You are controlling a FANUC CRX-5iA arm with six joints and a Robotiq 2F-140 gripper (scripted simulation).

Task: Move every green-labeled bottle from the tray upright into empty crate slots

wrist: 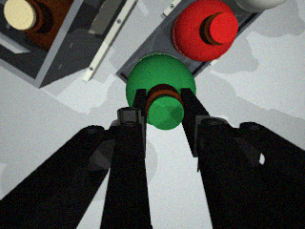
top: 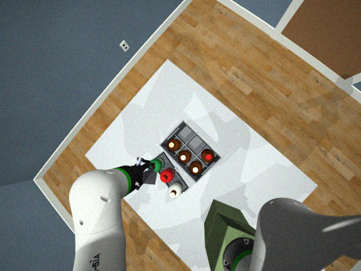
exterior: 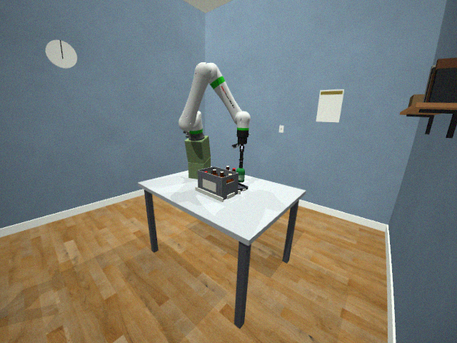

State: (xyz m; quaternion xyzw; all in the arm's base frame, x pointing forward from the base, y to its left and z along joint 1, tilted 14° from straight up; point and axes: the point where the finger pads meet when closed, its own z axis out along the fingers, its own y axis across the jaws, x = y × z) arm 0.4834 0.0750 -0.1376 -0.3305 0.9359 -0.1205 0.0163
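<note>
The green-labeled bottle lies 80 mm below my hand. The rest, counted from my hand: white bottle: 180 mm behind, 140 mm below, 20 mm to the left; then red-labeled bottle: 140 mm below, 80 mm behind, 10 mm to the left; then dark tray: 210 mm below, 90 mm behind, 10 mm to the left.
</note>
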